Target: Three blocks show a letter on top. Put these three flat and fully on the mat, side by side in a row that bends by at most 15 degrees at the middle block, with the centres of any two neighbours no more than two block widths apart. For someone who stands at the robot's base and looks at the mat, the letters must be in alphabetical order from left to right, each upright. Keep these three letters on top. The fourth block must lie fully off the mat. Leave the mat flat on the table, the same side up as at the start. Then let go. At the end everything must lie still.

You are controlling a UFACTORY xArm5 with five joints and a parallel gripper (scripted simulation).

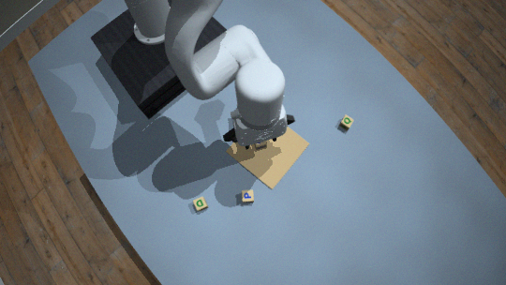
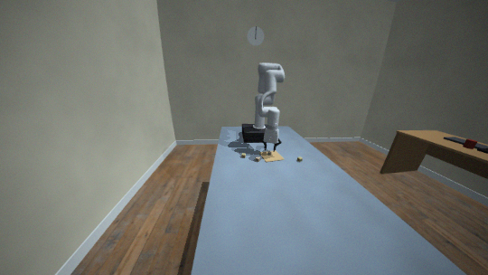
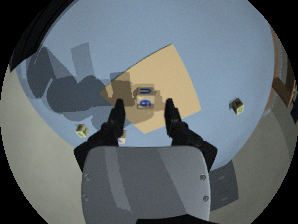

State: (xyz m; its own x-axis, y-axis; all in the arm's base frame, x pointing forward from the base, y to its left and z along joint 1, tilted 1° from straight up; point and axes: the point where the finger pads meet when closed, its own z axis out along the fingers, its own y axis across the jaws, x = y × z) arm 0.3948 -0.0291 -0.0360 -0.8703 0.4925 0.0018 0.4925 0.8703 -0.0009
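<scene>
My gripper is now 2 cm short of the tan mat, 1 cm to the right of it and 5 cm above it. Also, from my hand: block: 20 cm to the right, 4 cm below.
</scene>
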